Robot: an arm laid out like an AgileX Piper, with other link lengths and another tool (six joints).
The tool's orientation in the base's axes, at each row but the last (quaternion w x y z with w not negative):
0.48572 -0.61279 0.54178 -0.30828
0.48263 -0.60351 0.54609 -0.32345
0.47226 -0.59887 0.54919 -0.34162
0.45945 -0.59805 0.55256 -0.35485
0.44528 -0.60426 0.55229 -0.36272
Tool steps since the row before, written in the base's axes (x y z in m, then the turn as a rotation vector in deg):
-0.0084 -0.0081 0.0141 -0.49 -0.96 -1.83
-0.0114 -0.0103 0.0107 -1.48 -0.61 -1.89
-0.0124 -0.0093 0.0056 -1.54 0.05 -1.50
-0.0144 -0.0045 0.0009 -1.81 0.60 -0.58
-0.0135 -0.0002 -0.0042 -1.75 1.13 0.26
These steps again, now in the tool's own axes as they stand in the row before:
0.0038 -0.0105 -0.0145 1.09 1.82 -0.08
0.0063 -0.0067 -0.0163 0.56 2.24 -0.88
0.0065 -0.0016 -0.0151 -0.14 1.93 -0.94
0.0024 0.0038 -0.0144 -0.79 1.17 -1.40
-0.0013 0.0086 -0.0112 -1.36 0.37 -1.56

